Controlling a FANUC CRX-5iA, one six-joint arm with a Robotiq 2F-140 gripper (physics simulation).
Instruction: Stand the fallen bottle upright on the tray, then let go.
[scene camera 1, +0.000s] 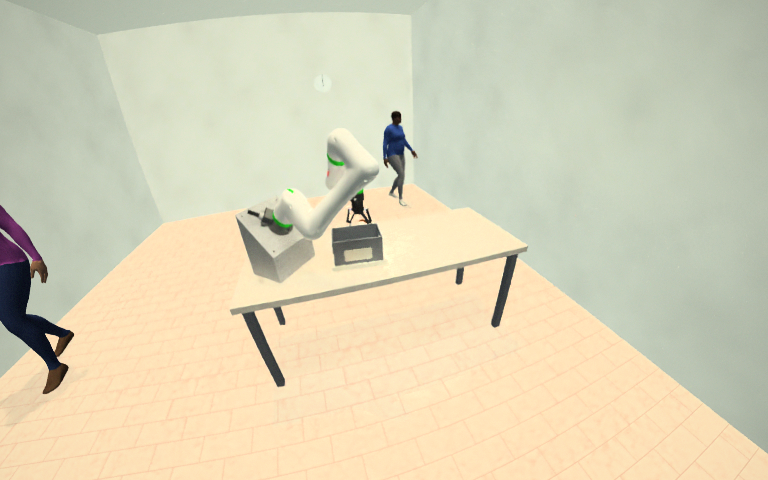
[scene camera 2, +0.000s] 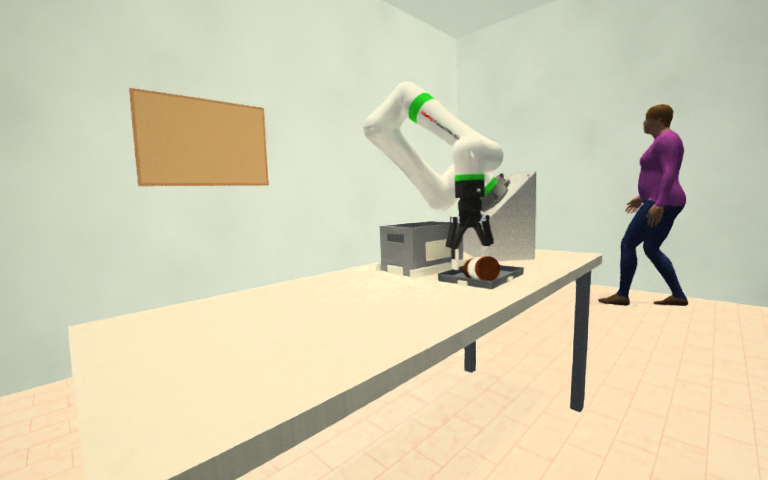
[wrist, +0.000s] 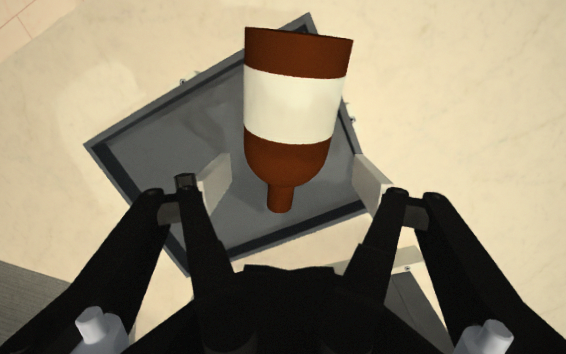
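Note:
Gripper (scene camera 2: 470, 267) visible, and likewise in the wrist view (wrist: 291, 168). A brown bottle (scene camera 2: 487, 268) is visible too; the wrist view shows the bottle (wrist: 293, 81) as well.

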